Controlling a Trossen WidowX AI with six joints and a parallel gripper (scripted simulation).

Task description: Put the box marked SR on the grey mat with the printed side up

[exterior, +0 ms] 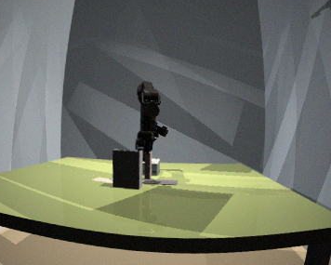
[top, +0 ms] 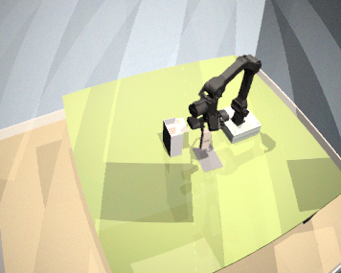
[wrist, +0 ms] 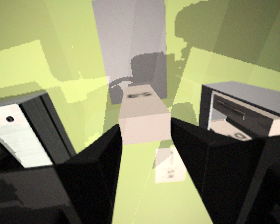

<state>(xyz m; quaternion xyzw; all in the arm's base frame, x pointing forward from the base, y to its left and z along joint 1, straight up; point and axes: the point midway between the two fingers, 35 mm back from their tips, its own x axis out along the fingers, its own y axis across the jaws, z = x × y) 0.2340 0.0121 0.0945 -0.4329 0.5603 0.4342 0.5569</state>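
The grey mat is 1 cm ahead of my gripper tip, 5 cm to the left of it and 12 cm below it. From my gripper tip the other things lie so: white card (1 cm ahead, 19 cm to the right, 12 cm below).
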